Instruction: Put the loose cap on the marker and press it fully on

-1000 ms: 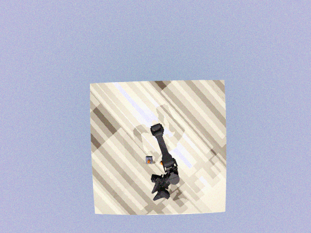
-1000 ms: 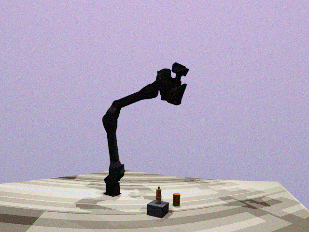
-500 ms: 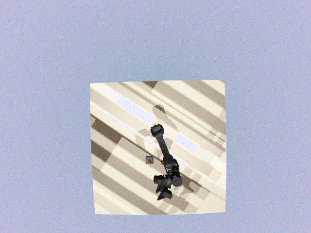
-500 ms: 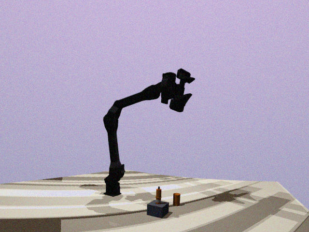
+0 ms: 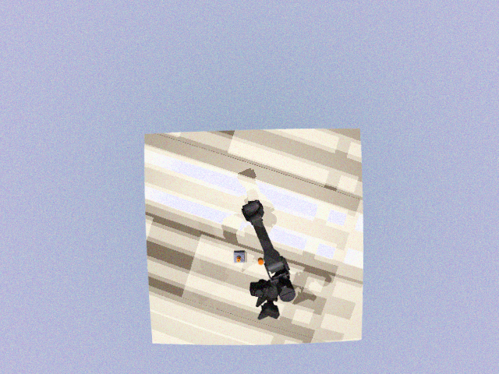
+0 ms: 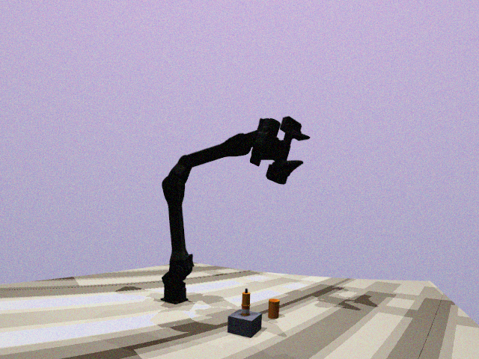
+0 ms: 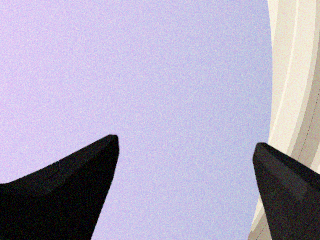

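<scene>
Now: the orange cap 80 mm behind my gripper tip, 30 mm to the left of it and 430 mm below it. Round my gripper tip: dark grey holder block: 110 mm behind, 100 mm to the right, 430 mm below.
</scene>
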